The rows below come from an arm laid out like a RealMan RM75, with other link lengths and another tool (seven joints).
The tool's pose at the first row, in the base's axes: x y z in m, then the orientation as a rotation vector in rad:
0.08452 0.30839 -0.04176 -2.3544 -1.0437 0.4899
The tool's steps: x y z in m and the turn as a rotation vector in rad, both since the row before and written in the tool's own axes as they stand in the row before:
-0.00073 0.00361 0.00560 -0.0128 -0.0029 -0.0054
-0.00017 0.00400 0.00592 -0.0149 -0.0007 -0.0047
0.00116 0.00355 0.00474 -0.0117 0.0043 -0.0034
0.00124 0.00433 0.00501 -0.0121 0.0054 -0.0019
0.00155 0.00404 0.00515 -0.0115 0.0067 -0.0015
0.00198 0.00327 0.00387 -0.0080 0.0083 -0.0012
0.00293 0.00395 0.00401 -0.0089 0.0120 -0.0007
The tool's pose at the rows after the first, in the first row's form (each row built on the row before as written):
0.08327 0.30749 -0.04828 -2.3621 -1.0572 0.4861
0.08251 0.30684 -0.05536 -2.3721 -1.0700 0.4790
0.08300 0.30707 -0.06137 -2.3801 -1.0776 0.4675
0.08395 0.30697 -0.06804 -2.3893 -1.0832 0.4549
0.08494 0.30729 -0.07469 -2.3982 -1.0874 0.4410
0.08641 0.30801 -0.07988 -2.4041 -1.0889 0.4267
0.08891 0.30910 -0.08561 -2.4109 -1.0886 0.4075

